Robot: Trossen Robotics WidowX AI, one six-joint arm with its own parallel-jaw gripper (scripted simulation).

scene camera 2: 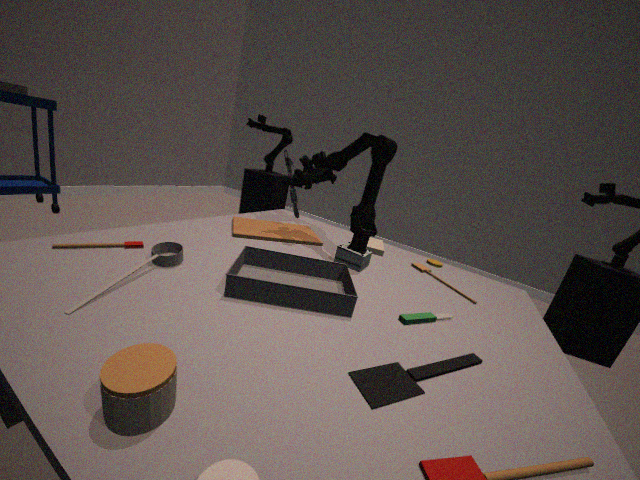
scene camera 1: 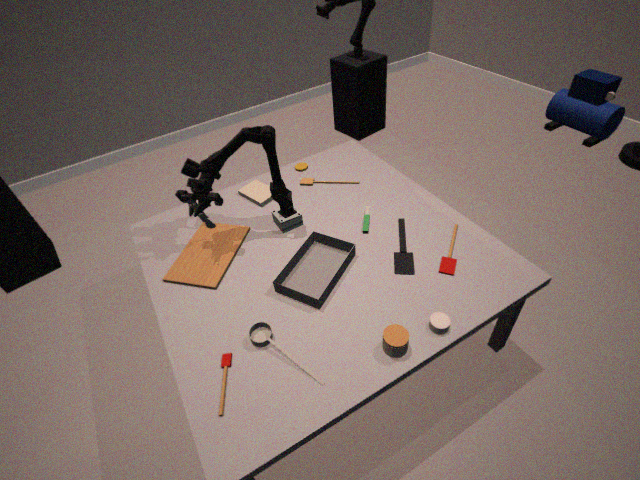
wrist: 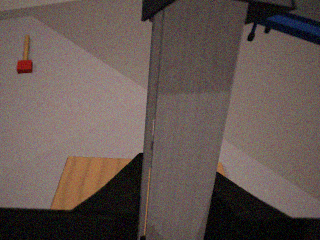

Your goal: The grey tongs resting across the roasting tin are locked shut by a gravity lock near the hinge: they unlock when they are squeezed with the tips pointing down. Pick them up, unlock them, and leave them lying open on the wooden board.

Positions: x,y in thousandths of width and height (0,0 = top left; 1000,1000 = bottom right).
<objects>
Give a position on a roasting tin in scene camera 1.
At 484,578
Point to a roasting tin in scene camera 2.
410,576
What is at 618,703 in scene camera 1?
A lidded pot.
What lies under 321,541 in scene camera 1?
A wooden board.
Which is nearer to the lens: the lidded pot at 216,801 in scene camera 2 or the strainer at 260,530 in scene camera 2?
The lidded pot.
</objects>
